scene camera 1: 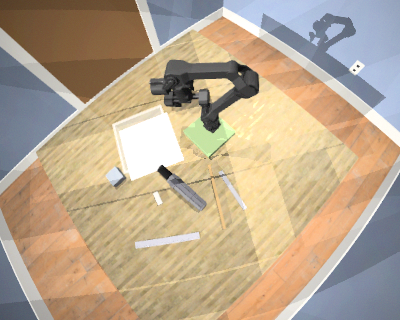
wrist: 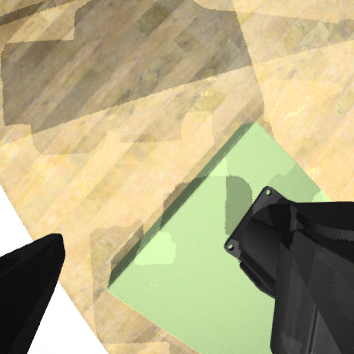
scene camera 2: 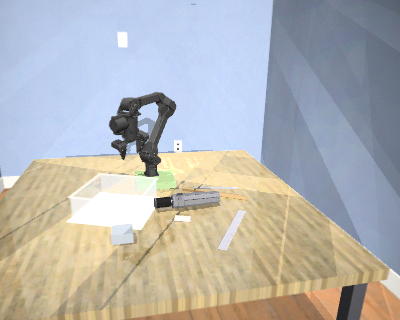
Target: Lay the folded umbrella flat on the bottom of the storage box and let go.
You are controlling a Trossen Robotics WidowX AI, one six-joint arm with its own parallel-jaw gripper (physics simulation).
my gripper: open, holds nothing
a storage box: on the table
a folded umbrella: on the table
